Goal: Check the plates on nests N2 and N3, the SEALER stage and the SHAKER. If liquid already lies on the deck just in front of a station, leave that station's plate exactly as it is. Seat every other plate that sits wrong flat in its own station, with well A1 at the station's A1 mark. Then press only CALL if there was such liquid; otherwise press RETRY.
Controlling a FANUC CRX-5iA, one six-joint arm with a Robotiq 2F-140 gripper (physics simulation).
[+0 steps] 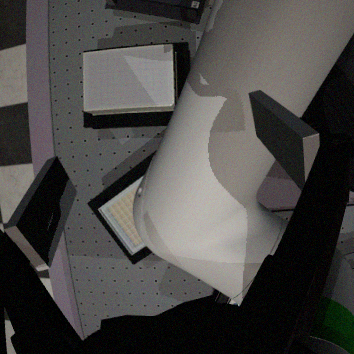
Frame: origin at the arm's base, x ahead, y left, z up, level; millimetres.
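Seen in the pictures: gripper, between the fingertips: [155, 144].
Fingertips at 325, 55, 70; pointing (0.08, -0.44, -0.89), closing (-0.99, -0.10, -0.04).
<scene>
A point is followed by its place in that frame, as x, y, z.
My gripper [155, 144] @[325, 55, 70] is open and empty, its two dark fingers wide apart above the deck. A plate with pale yellow wells [125, 215] @[423, 137, -135] shows at lower left in a black nest [132, 257] @[435, 208, -154]; the arm hides its right part. A pale, flat-topped plate or block [127, 77] @[374, -48, -115] lies at upper left over a black base [130, 120] @[392, 3, -157], which shows along its lower and right sides. I cannot tell which stations these are, nor read any A1 mark. No liquid can be made out. The CALL and RETRY buttons do not show.
The robot's thick white arm [200, 165] @[301, 76, 28] crosses the middle and covers much of the deck. A dark device [160, 9] @[316, -171, -192] is at the top edge. The perforated deck [112, 295] @[506, 292, -196] has a pinkish rim [40, 100] @[562, -81, -209] at left. A green round part [332, 320] is at lower right.
</scene>
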